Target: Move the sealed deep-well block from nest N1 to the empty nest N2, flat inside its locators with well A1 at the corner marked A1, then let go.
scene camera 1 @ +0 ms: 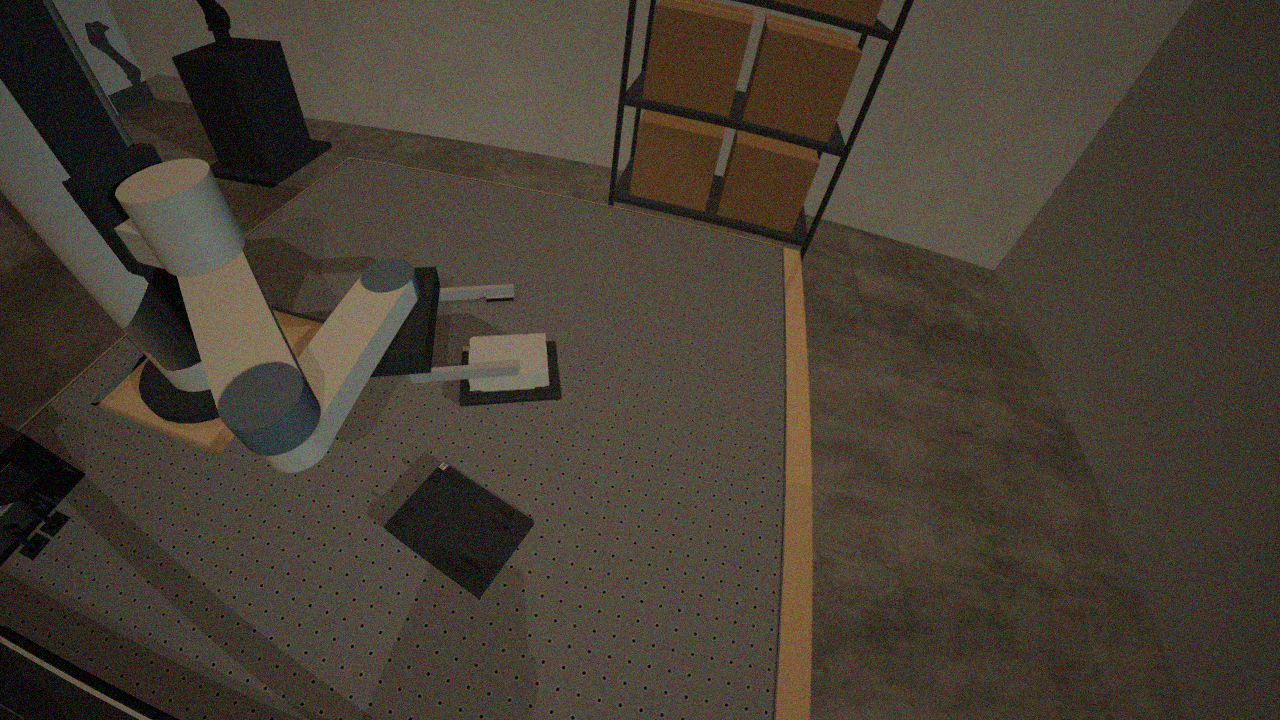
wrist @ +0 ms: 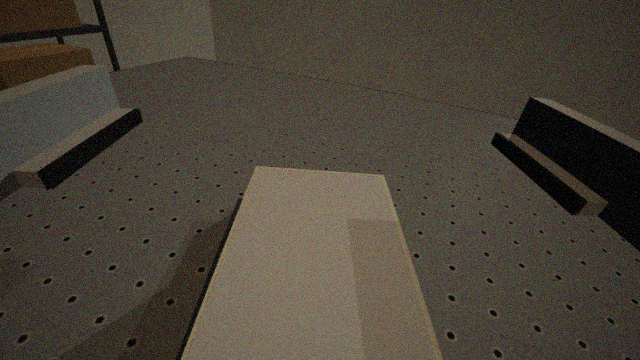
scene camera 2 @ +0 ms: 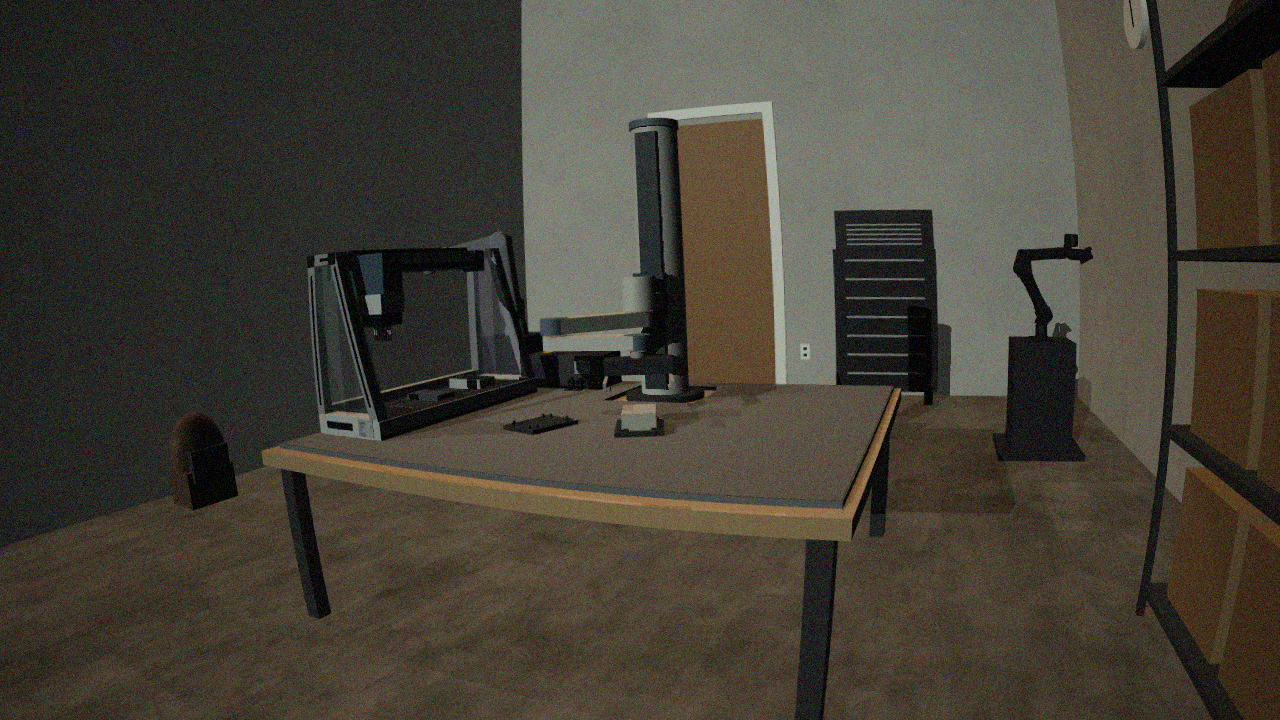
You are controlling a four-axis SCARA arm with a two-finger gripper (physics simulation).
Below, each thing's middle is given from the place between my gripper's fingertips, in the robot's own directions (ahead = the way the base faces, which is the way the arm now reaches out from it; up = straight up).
My hand is 1 cm past the deep-well block [scene camera 1: 529, 350], 1 cm to the left of it and 8 cm above it. The rest, counted from my hand: dark square plate [scene camera 1: 457, 525] 2 cm ahead, 28 cm to the right, 11 cm below.
